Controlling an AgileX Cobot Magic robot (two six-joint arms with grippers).
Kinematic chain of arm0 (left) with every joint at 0, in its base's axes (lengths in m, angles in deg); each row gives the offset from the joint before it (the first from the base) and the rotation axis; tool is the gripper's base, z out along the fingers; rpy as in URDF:
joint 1: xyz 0 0 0.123 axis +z
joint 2: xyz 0 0 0 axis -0.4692 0.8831 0
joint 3: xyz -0.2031 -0.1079 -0.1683 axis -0.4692 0.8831 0
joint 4: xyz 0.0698 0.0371 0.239 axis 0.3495 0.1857 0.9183
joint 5: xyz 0 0 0 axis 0.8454 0.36 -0.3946
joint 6: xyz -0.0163 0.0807 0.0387 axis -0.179 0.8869 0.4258
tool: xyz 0 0 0 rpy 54.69 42.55 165.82
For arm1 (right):
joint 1: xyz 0 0 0.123 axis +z
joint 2: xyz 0 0 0 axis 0.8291 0.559 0
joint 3: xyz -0.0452 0.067 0.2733 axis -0.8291 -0.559 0
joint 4: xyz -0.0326 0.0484 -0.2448 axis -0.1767 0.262 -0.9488
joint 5: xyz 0 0 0 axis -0.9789 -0.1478 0.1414
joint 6: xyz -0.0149 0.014 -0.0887 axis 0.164 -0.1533 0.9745
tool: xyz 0 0 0 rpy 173.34 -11.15 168.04
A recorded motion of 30 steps. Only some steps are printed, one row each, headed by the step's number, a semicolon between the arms.
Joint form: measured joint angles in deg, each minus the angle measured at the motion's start. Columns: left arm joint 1, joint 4, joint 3, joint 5, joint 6, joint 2; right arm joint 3, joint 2, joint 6, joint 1, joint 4, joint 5.
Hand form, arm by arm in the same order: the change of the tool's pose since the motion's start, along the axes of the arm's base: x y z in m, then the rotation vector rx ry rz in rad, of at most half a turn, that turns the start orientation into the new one. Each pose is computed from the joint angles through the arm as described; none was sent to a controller.
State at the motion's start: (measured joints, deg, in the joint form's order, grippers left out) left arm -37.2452 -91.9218 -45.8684 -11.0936 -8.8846 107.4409; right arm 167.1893 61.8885 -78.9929 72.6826 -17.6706 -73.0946
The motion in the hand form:
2: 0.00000 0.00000 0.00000 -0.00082 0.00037 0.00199; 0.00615 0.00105 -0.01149 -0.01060 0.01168 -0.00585
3: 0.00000 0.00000 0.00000 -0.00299 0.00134 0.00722; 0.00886 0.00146 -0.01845 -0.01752 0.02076 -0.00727
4: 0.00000 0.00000 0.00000 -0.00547 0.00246 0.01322; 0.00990 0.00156 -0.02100 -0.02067 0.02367 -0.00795
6: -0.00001 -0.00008 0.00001 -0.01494 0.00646 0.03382; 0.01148 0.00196 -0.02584 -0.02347 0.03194 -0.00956
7: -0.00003 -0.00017 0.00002 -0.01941 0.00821 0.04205; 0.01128 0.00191 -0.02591 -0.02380 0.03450 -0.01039
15: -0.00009 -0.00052 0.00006 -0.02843 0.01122 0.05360; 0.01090 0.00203 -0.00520 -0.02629 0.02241 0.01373
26: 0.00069 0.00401 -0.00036 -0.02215 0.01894 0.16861; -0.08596 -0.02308 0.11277 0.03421 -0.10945 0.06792
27: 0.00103 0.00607 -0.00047 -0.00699 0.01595 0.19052; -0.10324 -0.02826 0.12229 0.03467 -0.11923 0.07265
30: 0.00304 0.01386 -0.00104 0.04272 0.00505 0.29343; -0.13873 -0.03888 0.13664 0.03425 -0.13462 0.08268
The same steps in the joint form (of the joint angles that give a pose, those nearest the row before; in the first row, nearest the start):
2: 0.00 0.00 0.00 0.00 -0.13 0.00; 1.35 2.11 -0.39 0.00 -0.52 0.00
3: 0.00 0.00 0.00 0.00 -0.45 0.00; 1.83 3.19 -0.50 0.00 -0.79 0.00
4: 0.00 0.00 0.00 0.00 -0.83 0.00; 2.03 3.59 -0.56 0.00 -0.93 0.00
6: 0.00 -0.05 0.00 0.00 -2.13 0.00; 2.33 4.32 -0.67 0.00 -0.99 -0.06
7: 0.00 -0.11 0.00 0.00 -2.66 0.00; 2.33 4.32 -0.74 0.00 -0.99 -0.20
15: 0.00 -0.35 0.00 0.00 -3.41 0.00; 6.90 4.26 0.13 0.00 -1.05 -4.36
26: 0.00 2.71 0.00 0.00 -10.32 0.00; -11.75 -22.41 3.37 0.00 1.44 -4.68
27: 0.00 4.10 0.00 0.00 -11.55 0.00; -15.18 -26.34 3.67 0.00 1.44 -4.68
30: 0.00 9.42 0.00 0.00 -17.45 0.18; -22.06 -34.09 4.28 0.00 1.44 -4.81

